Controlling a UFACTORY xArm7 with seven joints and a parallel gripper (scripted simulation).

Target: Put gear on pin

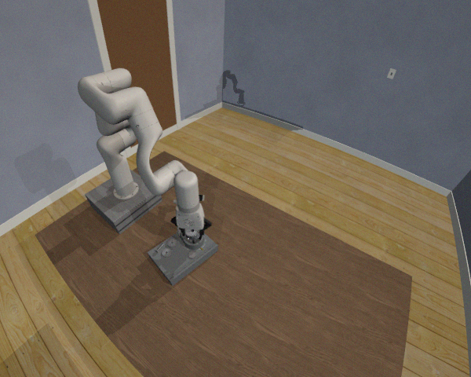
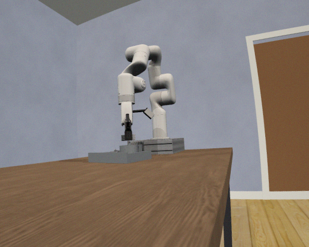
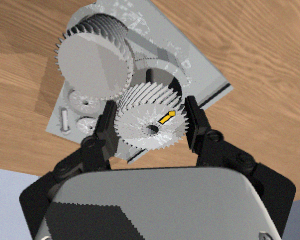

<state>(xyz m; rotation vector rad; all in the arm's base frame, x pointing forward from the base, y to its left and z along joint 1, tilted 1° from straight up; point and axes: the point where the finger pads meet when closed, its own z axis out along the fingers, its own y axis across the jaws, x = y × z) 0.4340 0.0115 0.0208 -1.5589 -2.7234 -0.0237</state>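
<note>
The gear is right at my hand. The rest, counted from my hand: short peg 90 mm behind, 120 mm to the right, 60 mm below.
</note>
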